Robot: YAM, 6 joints.
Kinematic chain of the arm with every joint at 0, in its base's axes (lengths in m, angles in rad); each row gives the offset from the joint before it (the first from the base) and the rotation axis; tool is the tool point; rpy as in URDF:
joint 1: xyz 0 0 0.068 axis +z
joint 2: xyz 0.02 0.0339 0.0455 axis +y
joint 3: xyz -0.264 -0.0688 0 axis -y
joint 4: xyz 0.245 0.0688 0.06 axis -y
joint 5: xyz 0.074 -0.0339 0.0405 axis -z
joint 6: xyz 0.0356 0 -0.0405 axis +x
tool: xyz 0 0 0 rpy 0 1.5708 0
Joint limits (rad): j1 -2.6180..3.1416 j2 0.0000..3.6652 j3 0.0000..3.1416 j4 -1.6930..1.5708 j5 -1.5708..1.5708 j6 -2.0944..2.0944
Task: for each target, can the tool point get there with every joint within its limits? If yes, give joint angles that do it. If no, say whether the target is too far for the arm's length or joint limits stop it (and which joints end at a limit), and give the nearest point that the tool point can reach.
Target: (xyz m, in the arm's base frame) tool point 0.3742 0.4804 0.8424
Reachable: no: too far | nearest point 0.2540 0.3261 0.6003 | short by 0.311 m
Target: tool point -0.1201 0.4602 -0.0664
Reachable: yes | joints 1.8280 2.8079 1.4162 1.0571 0.0265 -0.3323
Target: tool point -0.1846 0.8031 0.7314
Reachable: no: too far | nearest point -0.1156 0.5031 0.4949 | short by 0.388 m
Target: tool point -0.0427 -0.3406 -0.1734
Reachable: yes | joints -1.5969 3.0506 1.2280 1.0620 1.2555 0.7511
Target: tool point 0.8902 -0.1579 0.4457
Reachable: no: too far | nearest point 0.5965 -0.1058 0.3336 | short by 0.319 m
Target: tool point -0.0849 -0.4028 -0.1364
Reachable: yes | joints -1.8503 2.8786 1.4736 0.2280 -0.9764 -1.1953
